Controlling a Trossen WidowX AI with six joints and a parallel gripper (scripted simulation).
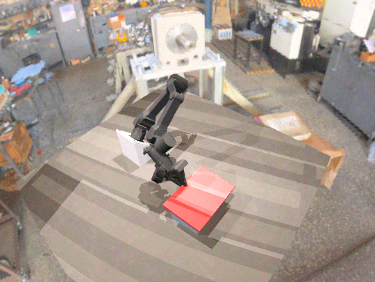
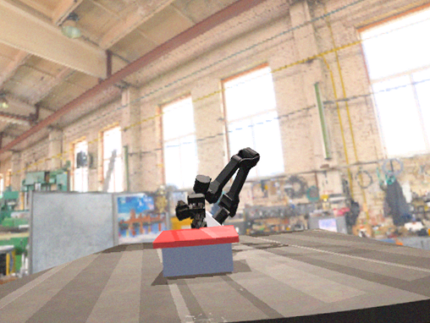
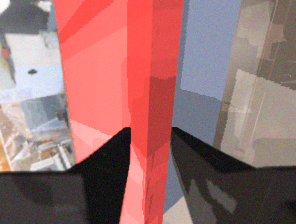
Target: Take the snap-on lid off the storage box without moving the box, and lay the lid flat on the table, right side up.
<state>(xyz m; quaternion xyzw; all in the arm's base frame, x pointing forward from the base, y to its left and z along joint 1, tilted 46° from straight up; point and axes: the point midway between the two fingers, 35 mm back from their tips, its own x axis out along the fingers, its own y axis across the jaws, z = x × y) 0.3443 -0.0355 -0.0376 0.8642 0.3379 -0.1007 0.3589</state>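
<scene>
My gripper tip is now 8 cm short of the flat red lid. Also, from my gripper tip: storage box 7 cm ahead, 6 cm below.
</scene>
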